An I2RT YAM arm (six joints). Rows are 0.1 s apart.
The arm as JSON. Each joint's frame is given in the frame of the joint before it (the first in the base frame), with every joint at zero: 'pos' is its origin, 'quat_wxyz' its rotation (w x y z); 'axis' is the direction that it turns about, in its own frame. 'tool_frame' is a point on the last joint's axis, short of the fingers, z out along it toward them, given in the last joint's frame.
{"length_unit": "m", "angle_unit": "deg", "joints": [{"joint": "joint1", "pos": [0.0, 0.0, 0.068], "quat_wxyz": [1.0, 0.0, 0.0, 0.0], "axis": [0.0, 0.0, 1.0]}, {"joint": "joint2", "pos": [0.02, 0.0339, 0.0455], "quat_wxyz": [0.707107, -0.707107, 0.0, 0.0], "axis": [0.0, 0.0, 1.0]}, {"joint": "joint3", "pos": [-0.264, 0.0, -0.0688], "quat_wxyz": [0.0, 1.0, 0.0, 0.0], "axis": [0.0, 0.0, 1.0]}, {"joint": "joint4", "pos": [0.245, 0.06, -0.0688], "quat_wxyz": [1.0, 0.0, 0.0, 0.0], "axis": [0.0, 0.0, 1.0]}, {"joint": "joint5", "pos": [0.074, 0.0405, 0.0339], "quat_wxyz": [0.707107, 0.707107, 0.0, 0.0], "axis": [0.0, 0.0, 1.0]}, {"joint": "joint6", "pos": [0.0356, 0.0, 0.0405], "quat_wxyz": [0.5, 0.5, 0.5, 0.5], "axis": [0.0, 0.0, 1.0]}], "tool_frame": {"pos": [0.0, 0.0, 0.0], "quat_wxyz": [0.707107, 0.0, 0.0, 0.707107]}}
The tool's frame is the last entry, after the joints.
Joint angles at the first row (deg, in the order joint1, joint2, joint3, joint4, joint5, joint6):
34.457 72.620 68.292 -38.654 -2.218 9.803
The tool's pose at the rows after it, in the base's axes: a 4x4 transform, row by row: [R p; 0 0 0 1], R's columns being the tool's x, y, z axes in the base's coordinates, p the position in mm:
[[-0.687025 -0.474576 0.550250 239.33], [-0.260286 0.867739 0.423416 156.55], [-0.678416 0.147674 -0.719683 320.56], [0 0 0 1]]
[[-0.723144 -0.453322 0.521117 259.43], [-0.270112 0.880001 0.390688 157.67], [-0.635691 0.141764 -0.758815 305.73], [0 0 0 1]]
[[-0.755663 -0.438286 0.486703 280.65], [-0.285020 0.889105 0.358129 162.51], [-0.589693 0.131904 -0.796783 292.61], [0 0 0 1]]
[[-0.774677 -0.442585 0.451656 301.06], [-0.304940 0.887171 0.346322 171.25], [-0.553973 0.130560 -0.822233 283.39], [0 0 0 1]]
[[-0.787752 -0.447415 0.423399 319.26], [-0.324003 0.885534 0.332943 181.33], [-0.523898 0.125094 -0.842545 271.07], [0 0 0 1]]
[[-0.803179 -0.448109 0.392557 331.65], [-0.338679 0.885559 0.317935 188.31], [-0.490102 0.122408 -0.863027 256.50], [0 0 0 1]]
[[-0.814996 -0.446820 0.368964 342.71], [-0.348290 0.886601 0.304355 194.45], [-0.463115 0.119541 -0.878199 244.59], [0 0 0 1]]
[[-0.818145 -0.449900 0.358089 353.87], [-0.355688 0.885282 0.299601 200.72], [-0.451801 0.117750 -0.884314 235.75], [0 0 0 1]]
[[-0.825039 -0.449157 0.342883 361.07], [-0.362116 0.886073 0.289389 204.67], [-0.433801 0.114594 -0.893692 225.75], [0 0 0 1]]
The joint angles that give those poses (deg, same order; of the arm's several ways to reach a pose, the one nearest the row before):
32.775 76.752 69.605 -38.982 -3.333 8.819
30.830 81.428 70.957 -39.046 -3.923 7.989
29.628 87.001 73.910 -39.923 -4.054 7.247
29.146 92.663 78.107 -41.037 -4.732 6.393
29.124 97.996 81.668 -41.408 -4.863 5.781
29.124 102.084 83.702 -41.648 -4.973 5.475
29.123 105.712 85.908 -42.019 -4.951 5.321
29.124 109.010 88.378 -41.955 -5.016 5.038
29.124 111.526 89.756 -41.998 -4.929 4.907

